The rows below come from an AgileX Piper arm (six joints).
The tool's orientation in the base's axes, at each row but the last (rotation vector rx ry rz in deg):
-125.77 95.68 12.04
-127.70 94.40 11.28
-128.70 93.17 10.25
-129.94 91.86 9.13
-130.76 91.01 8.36
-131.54 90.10 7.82
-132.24 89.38 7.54
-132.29 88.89 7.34
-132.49 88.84 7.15
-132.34 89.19 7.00
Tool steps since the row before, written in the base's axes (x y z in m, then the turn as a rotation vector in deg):
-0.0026 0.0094 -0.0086 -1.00 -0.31 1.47
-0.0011 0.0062 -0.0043 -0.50 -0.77 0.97
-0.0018 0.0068 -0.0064 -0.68 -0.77 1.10
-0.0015 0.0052 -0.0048 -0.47 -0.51 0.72
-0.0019 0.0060 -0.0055 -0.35 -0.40 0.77
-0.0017 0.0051 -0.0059 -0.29 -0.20 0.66
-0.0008 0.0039 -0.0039 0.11 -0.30 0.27
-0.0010 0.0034 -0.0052 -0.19 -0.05 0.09
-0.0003 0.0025 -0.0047 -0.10 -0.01 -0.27
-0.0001 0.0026 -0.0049 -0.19 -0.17 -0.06
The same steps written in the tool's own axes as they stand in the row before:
-0.0063 0.0021 0.0112 -0.50 0.73 -1.57
-0.0045 0.0003 0.0061 0.22 0.47 -1.23
-0.0047 0.0012 0.0082 0.12 0.61 -1.37
-0.0037 0.0009 0.0061 0.08 0.43 -0.90
-0.0045 0.0012 0.0070 0.01 0.27 -0.90
-0.0035 0.0013 0.0070 -0.11 0.18 -0.72
-0.0027 0.0004 0.0049 0.23 -0.06 -0.34
-0.0020 0.0010 0.0059 -0.06 0.17 -0.12
-0.0011 0.0006 0.0052 0.04 0.16 0.24
-0.0010 0.0004 0.0054 0.09 0.24 -0.02

